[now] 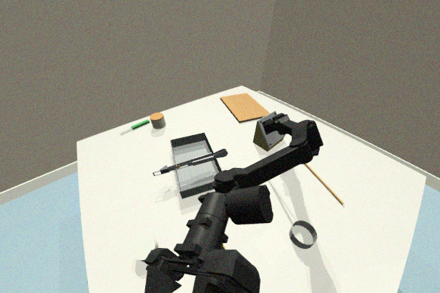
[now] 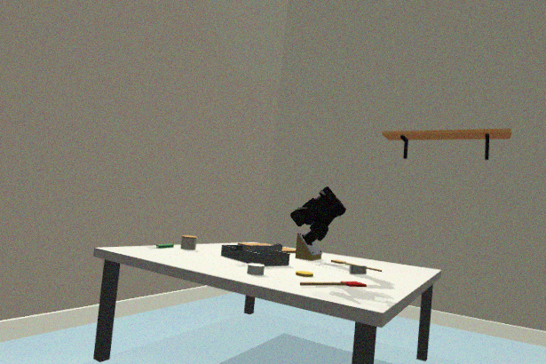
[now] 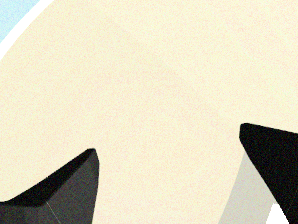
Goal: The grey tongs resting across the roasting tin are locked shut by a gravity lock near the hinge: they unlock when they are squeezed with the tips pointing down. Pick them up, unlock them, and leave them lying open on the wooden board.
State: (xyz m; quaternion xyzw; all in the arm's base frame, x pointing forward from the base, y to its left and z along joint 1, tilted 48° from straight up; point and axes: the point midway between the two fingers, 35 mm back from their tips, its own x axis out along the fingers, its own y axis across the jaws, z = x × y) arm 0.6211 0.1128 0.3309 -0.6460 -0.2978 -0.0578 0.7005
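Now: gripper tip 43 cm to the left of the grey roasting tin, 26 cm past it and 26 cm above it. From my gripper tip the other things lie so: white cup: 27 cm below, 22 cm to the right, 4 cm ahead; then yellow disc: 28 cm below, 13 cm behind, 9 cm to the right; then yellow lock piece: 41 cm to the right, 22 cm below, 17 cm behind.
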